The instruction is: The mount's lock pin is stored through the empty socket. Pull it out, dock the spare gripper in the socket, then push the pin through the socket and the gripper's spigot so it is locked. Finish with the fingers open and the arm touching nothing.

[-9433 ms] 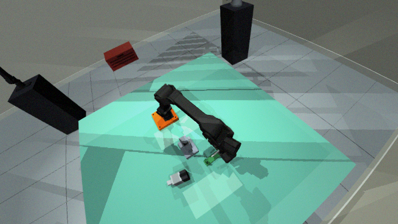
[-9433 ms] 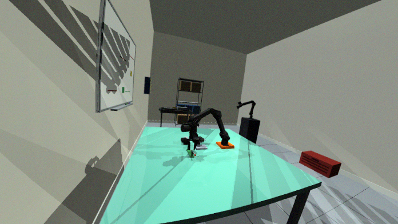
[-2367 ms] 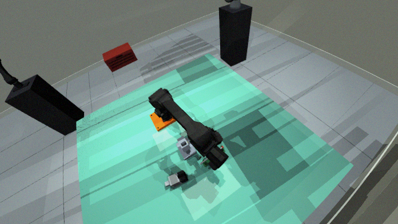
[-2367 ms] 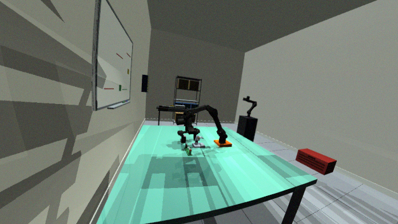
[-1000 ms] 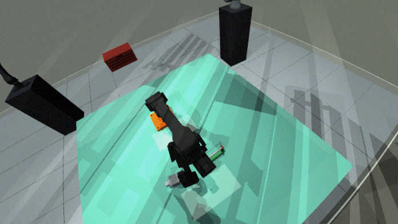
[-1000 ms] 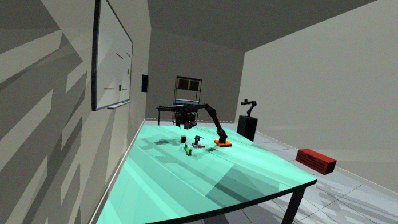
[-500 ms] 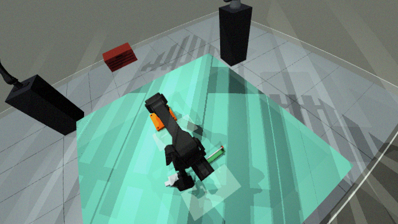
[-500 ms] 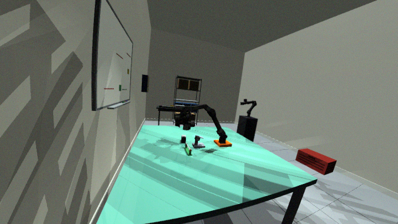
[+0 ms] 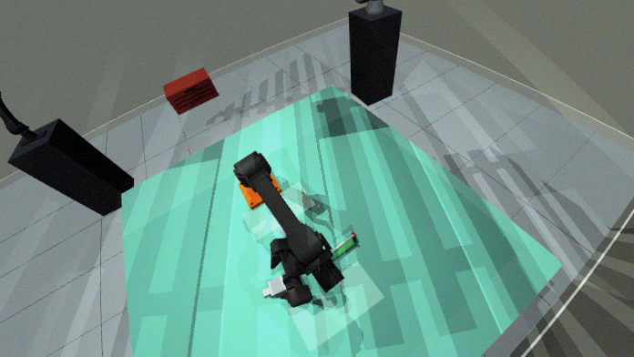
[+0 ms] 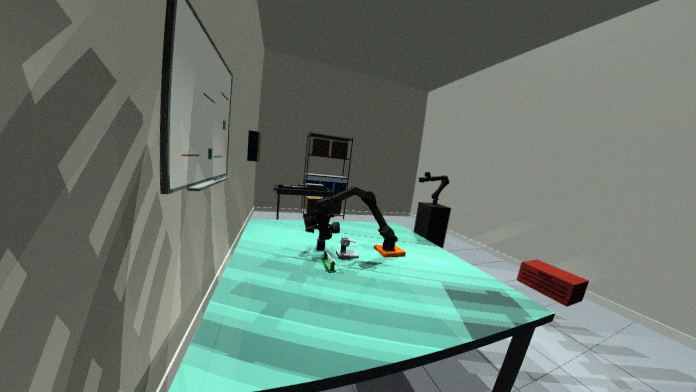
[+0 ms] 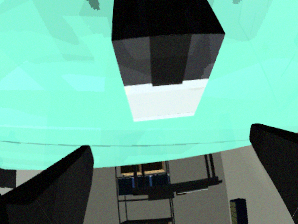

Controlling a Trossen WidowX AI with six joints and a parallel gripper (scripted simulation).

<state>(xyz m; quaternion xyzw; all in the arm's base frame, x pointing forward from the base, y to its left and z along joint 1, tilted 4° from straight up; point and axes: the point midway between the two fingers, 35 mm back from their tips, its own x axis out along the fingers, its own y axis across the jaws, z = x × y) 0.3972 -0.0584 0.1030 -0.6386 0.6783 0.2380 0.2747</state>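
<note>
My gripper tip is now 1 cm to the left of the spare gripper and 6 cm above it. The rest, counted from my gripper tip: green bracket strip (2 cm behind, 22 cm to the left, 6 cm below); mount socket (13 cm behind, 11 cm to the left, 3 cm below).
</note>
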